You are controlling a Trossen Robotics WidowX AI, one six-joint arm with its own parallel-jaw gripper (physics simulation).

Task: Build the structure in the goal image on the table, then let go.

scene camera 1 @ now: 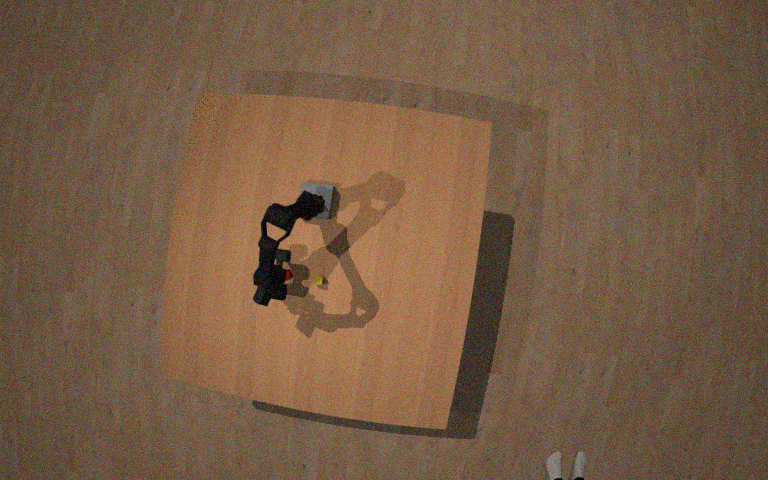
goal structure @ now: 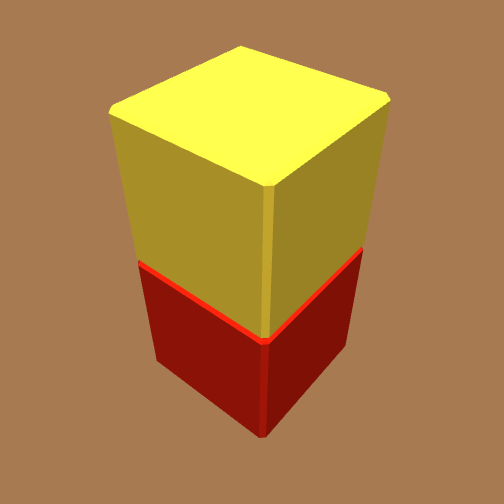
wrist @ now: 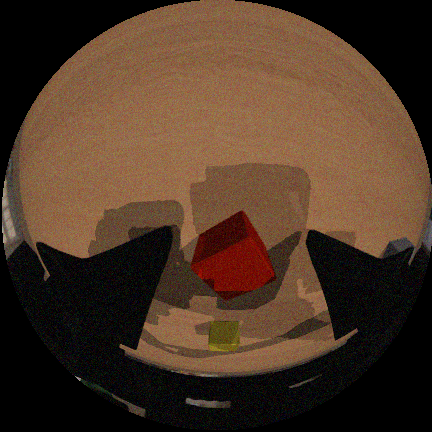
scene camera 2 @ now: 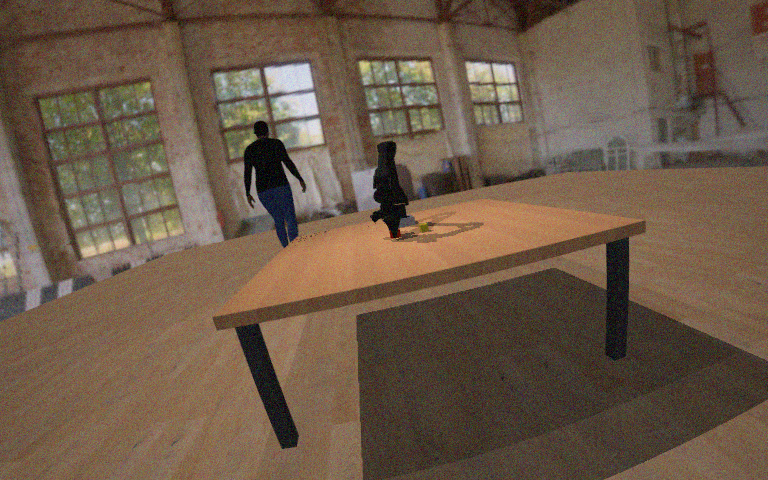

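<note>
A red block is on the table, turned at an angle to the fingers in the wrist view. A yellow block stands apart from it, to its right in scene camera 1 and below it in the wrist view. My gripper is open, its two black fingers wide apart. The red block shows in the gap between the fingers, with space on both sides, and is not gripped. In scene camera 1 the arm hides part of the red block.
The table carries the arm's grey base, behind the blocks in scene camera 2. Arm shadows fall around both blocks. A person in black and blue stands beyond the table. Two white shoes show on the floor.
</note>
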